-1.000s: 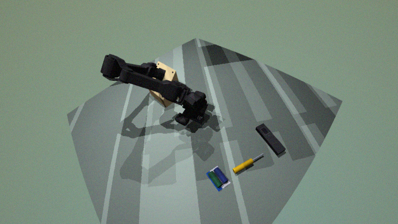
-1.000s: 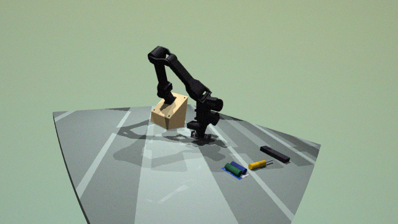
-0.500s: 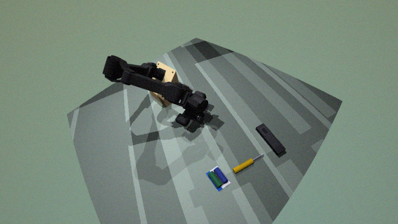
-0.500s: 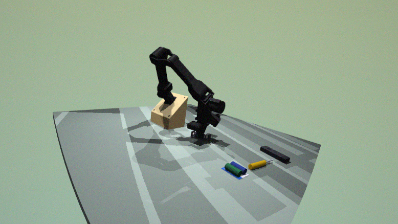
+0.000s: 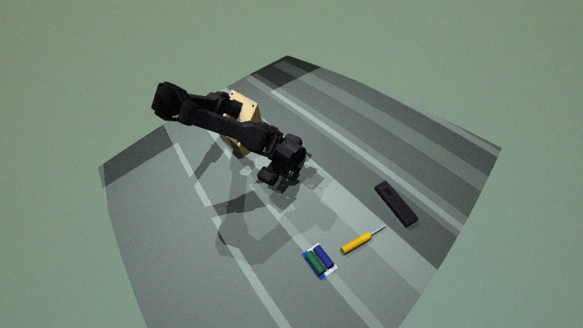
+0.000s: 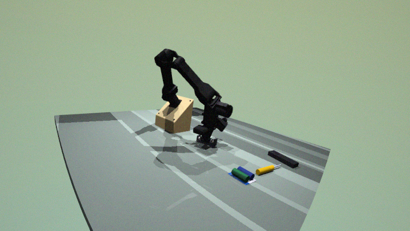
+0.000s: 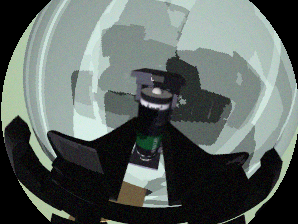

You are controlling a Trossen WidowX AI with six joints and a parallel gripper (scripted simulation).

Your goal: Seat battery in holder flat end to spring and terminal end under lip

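My gripper tip is now 10 mm below the battery. Round my gripper tip: yellow-handled screwdriver 350 mm ahead, 30 mm to the right; then black remote 370 mm ahead, 120 mm to the left.
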